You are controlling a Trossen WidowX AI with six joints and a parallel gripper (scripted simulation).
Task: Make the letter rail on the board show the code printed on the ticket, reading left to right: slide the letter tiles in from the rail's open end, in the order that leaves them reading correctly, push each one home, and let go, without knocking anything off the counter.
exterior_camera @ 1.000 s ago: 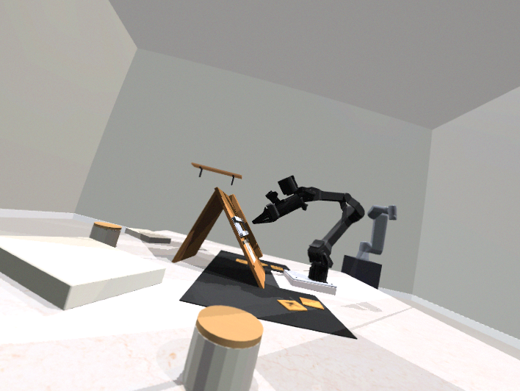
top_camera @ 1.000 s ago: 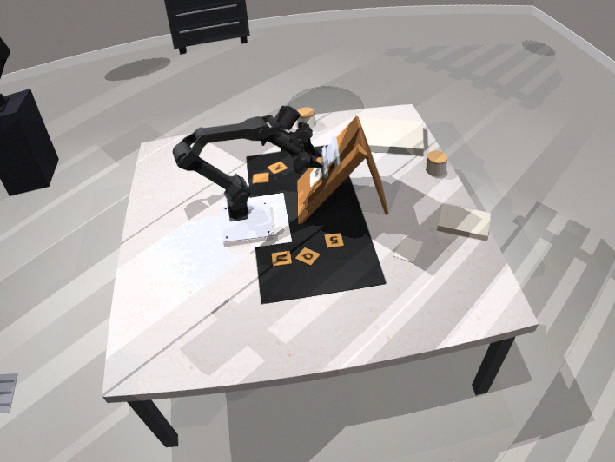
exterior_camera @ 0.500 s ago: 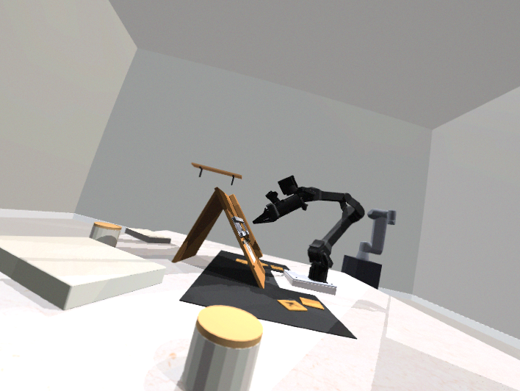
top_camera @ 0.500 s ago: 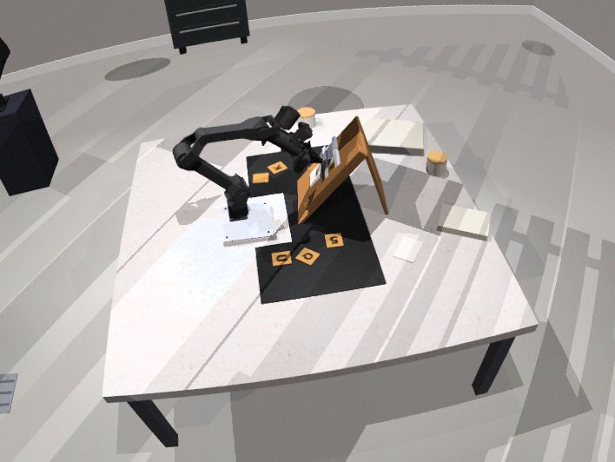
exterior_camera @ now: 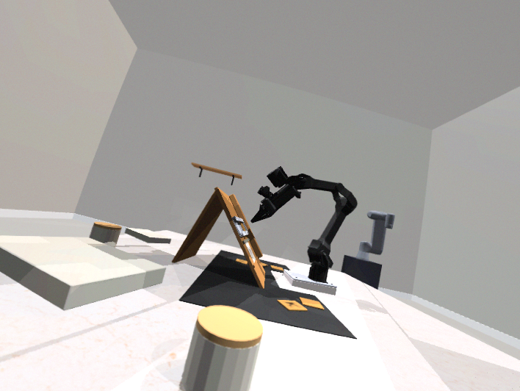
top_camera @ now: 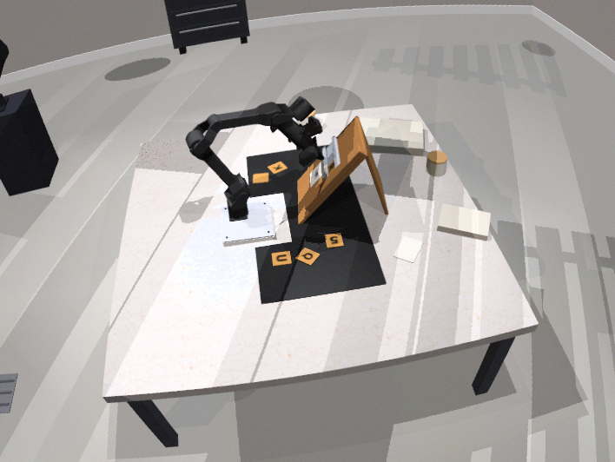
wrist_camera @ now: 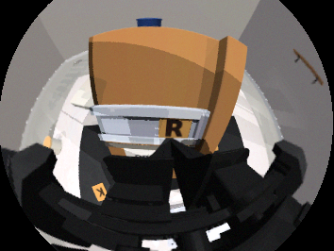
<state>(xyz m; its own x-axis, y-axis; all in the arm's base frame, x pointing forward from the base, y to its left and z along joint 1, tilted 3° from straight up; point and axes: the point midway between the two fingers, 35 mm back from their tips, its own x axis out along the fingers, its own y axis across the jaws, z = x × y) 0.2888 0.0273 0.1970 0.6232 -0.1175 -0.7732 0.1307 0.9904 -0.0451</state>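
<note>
My gripper tip is now 2 cm short of the orange letter tile, 2 cm to the left of it and 3 cm above it. The rest, counted from my gripper tip: white ticket 2 cm behind, 5 cm to the left, 10 cm below; then black mat 11 cm behind, 3 cm to the right, 19 cm below; then white card 21 cm ahead, 30 cm to the right, 19 cm below.
</note>
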